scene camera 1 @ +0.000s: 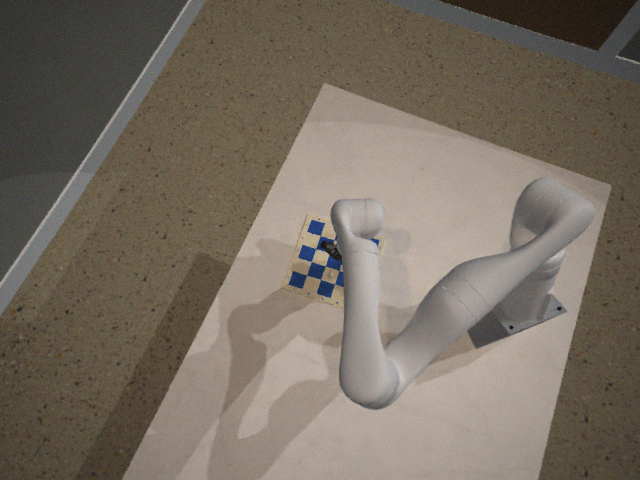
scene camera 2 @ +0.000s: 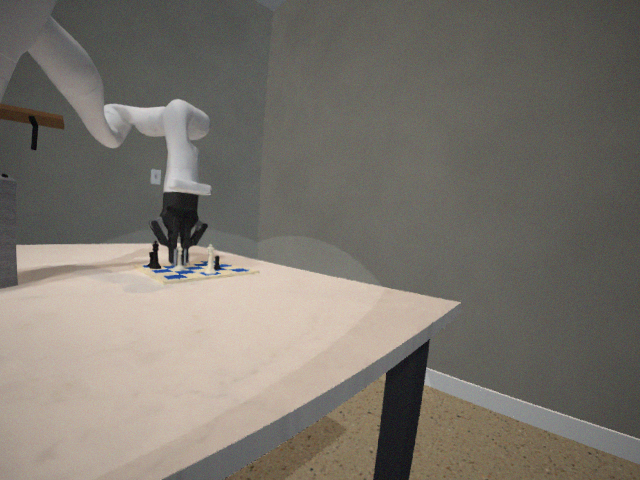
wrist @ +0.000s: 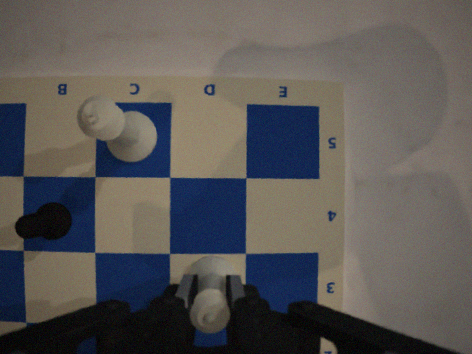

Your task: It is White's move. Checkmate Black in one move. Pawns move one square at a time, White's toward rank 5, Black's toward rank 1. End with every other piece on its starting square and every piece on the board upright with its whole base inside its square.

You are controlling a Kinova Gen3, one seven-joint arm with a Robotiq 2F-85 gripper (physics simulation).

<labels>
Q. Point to a white king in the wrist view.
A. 131,136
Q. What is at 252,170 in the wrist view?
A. A chessboard.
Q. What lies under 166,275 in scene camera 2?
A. A chessboard.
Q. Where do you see a black pawn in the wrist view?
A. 52,221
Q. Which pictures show the chessboard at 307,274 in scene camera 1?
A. Scene camera 1, scene camera 2 and the wrist view: all of them.
</labels>
